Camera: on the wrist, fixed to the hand. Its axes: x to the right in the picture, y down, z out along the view.
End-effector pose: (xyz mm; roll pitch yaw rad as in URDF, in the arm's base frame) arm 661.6 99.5 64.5 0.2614 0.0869 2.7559
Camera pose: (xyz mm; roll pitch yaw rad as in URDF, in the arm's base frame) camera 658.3 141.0 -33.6 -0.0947 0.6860 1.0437
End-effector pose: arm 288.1 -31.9 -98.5 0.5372 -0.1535 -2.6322
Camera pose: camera 246.3 -44.2 -195.7 0.2553 0.9674 2.2093
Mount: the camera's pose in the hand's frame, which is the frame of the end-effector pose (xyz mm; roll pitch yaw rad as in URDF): 27.1 -60.8 -83.2 0.0373 0.4343 -1.6300
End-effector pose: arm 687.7 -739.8 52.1 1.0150 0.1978 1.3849
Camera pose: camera 651.2 -725.0 -46.9 -1.0646 1.2921 -1.3040
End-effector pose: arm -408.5 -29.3 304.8 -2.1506 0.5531 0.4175
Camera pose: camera -326.4 -32.6 372.6 -1.7594 -1.0531 0.7130
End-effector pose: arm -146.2 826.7 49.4 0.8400 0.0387 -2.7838
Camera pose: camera -160.4 798.6 -52.4 -0.2372 1.2610 1.6269
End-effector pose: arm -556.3 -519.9 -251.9 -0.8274 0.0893 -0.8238
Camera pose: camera -613.8 -608.5 -265.8 -0.0122 -0.3954 -2.4156
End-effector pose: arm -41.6 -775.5 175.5 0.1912 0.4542 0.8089
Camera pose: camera -21.3 -817.8 79.8 -0.5074 0.5263 -1.1224
